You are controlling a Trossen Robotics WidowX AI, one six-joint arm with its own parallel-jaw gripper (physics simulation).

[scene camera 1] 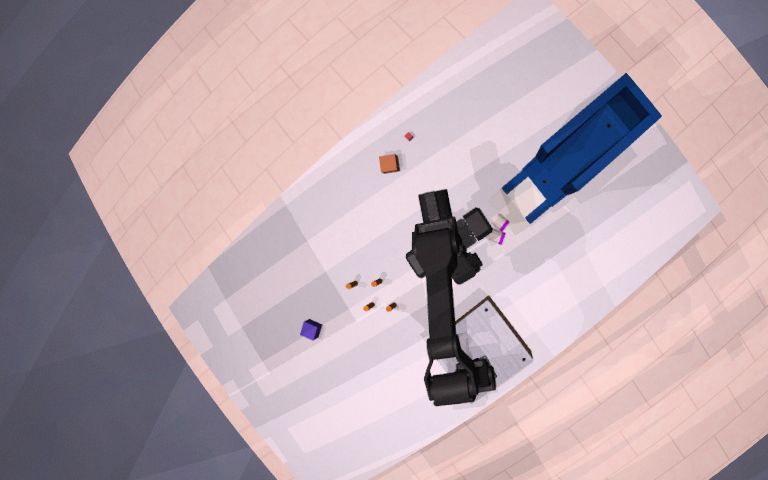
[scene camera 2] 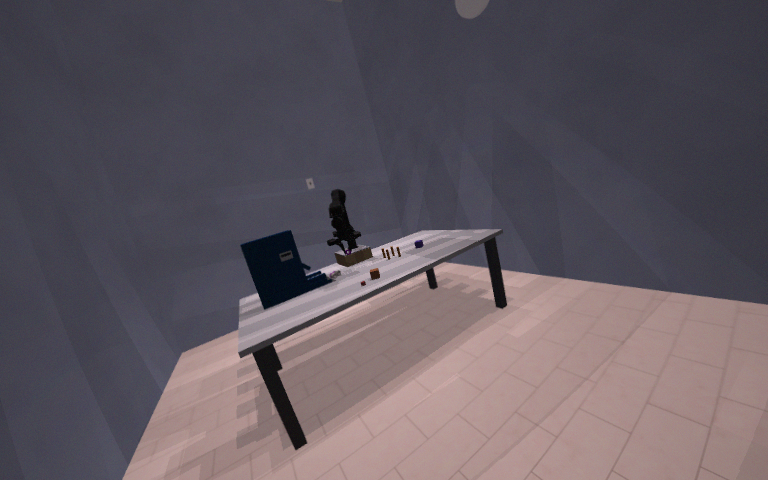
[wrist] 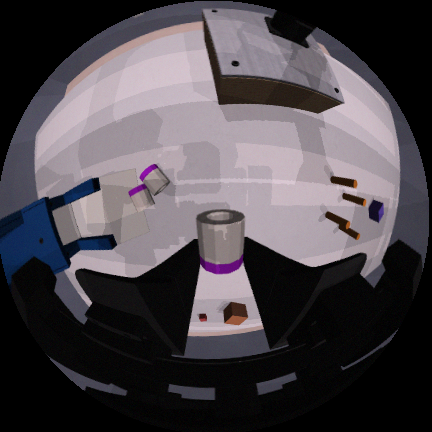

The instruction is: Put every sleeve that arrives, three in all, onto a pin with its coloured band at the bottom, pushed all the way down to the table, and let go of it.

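Observation:
My gripper [wrist: 220, 243] [scene camera 2: 348, 251] is shut on a grey sleeve [wrist: 220, 241], raised above the table. The sleeve looks about level, its purple band [wrist: 221, 265] at the end away from the arm's base box and its plain open end towards that box. Two other grey sleeves [wrist: 156, 181] [wrist: 143, 199] lie on their sides by the blue chute's mouth, one beside the other; their purple bands also show in scene camera 1. Several upright brown pins with orange tops [scene camera 1: 351, 284] [scene camera 1: 377, 281] [scene camera 1: 369, 306] [scene camera 1: 391, 306] stand bare in a group. The arm hides the held sleeve in scene camera 1.
The blue chute [scene camera 1: 589, 182] [scene camera 2: 271, 268] [wrist: 30, 237] has a pale ramp [scene camera 1: 526, 198] at its mouth. The arm's base box [scene camera 1: 498, 345] [wrist: 272, 90] stands on the table. A purple cube [scene camera 1: 310, 329] is beyond the pins. An orange cube [scene camera 1: 388, 163] and a small red cube [scene camera 1: 408, 136] are near the far edge.

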